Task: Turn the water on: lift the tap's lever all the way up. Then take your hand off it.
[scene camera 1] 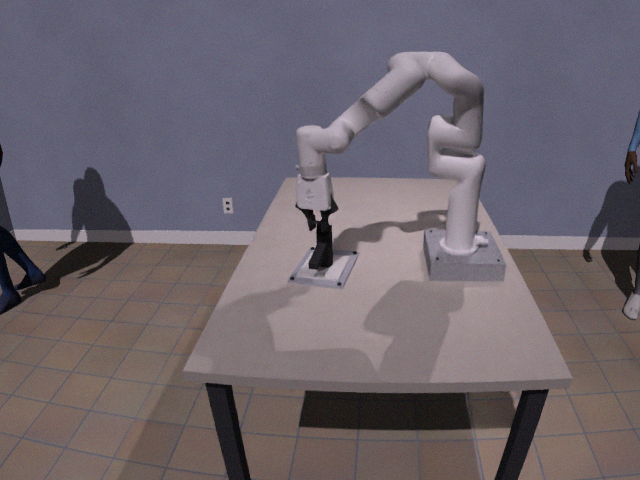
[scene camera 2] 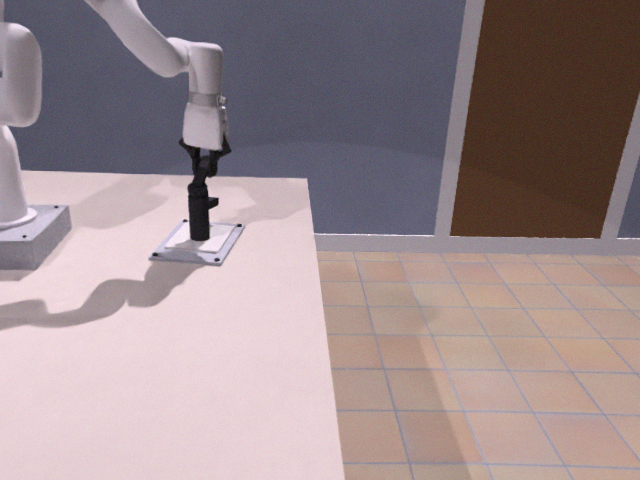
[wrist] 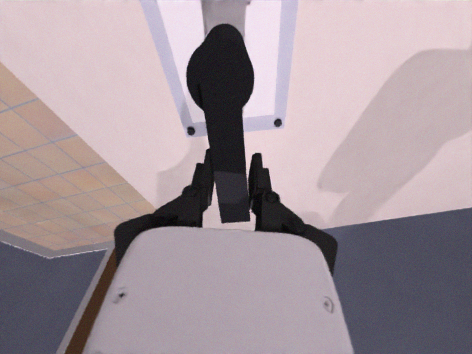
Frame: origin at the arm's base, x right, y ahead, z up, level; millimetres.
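Where they show: gripper, fingertip midpoint: (scene camera 1: 318,229) (scene camera 2: 204,175) (wrist: 232,163); arm's base at its link origin: (scene camera 1: 458,246) (scene camera 2: 5,219).
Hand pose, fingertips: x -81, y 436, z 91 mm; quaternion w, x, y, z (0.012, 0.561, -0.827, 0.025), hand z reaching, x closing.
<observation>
Each offset is from my fingertips to the top centre of the thing. "spot": to the spot under its first point. Level surfaces: height alone.
The black tap @[spot: dx +39, dy -21, dz -88 mm] (scene camera 1: 327,251) (scene camera 2: 199,217) (wrist: 220,75) stands upright on a pale plate with a grey-blue rim (scene camera 1: 349,268) (scene camera 2: 235,241) (wrist: 287,60). Its spout @[dx -8, dy +3, dz -56 mm] (scene camera 1: 317,257) (scene camera 2: 212,201) sticks out from the side of the body. The tap's lever @[spot: dx +46, dy -5, dz +9 mm] (scene camera 2: 200,177) (wrist: 227,135) slants steeply upward from the top of the body. My gripper (scene camera 2: 205,167) (wrist: 232,163) is shut on the lever, with one finger on each side near its free end. In the scene camera 1 view the lever is largely hidden among the dark fingers.
The arm's grey base block (scene camera 1: 465,269) (scene camera 2: 18,253) stands on the same table @[dz -156 mm] (scene camera 1: 382,366) (scene camera 2: 206,361), to the right of the tap in the scene camera 1 view. The table's edge runs near the plate. A wall stands behind.
</observation>
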